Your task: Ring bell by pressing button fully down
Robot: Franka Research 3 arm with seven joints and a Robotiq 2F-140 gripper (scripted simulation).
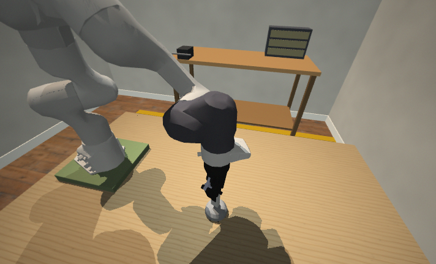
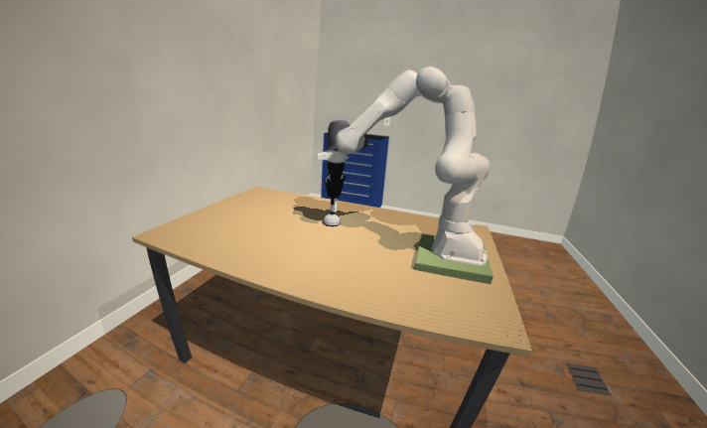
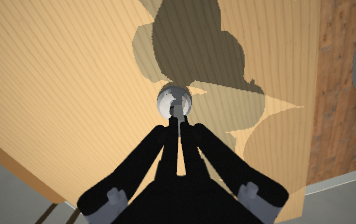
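Right now the dark button is 1 cm to the left of my hand and 4 cm below it. Also, from my hand: dome bell: 1 cm to the left, 6 cm below.
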